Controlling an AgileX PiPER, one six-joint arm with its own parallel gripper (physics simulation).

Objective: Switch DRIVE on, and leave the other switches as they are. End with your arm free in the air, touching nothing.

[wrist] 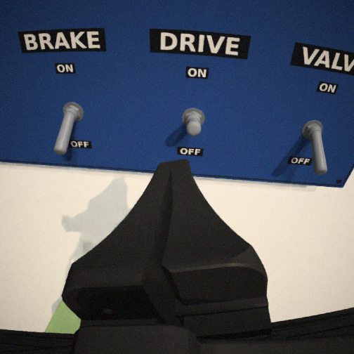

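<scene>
The DRIVE switch (193, 122) is at the upper middle of the wrist view, between its ON and OFF labels. Its lever looks short and points out almost at the camera, with the tip a little below its nut; it stands higher than the levers on either side, which fits the ON side. The BRAKE switch (65, 132) on the left and the VALVE switch (318, 150) on the right have long levers slanting down beside their OFF labels. My gripper (176, 177) is shut and empty, its tips below the DRIVE OFF label, apart from the lever in the view.
The blue panel (130, 100) carries the switches; its lower edge runs behind my fingertips. A pale surface (300, 240) lies below it, with the grey shadow of my gripper on the left. A green patch (64, 320) shows at the lower left.
</scene>
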